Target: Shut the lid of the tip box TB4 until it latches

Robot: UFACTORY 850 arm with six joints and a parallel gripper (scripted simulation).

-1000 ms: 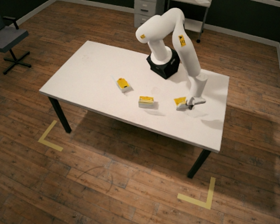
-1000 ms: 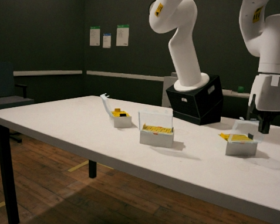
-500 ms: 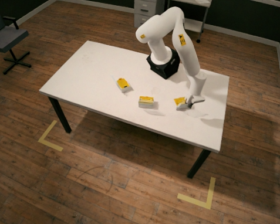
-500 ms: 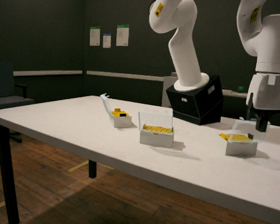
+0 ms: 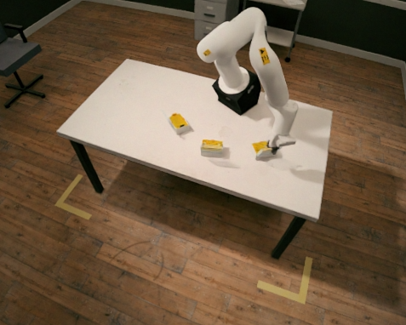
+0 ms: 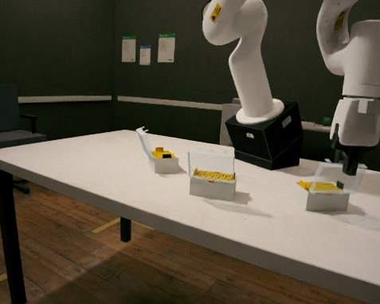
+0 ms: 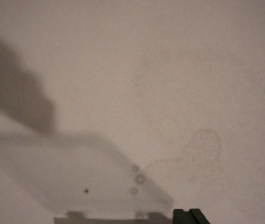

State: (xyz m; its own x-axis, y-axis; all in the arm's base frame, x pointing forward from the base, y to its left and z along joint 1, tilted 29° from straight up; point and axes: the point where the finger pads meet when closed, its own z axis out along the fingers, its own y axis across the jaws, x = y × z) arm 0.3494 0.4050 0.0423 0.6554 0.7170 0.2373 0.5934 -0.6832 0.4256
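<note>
Now: hand 40 mm above the clear lid, 30 mm to the left of it and 30 mm past it.
</note>
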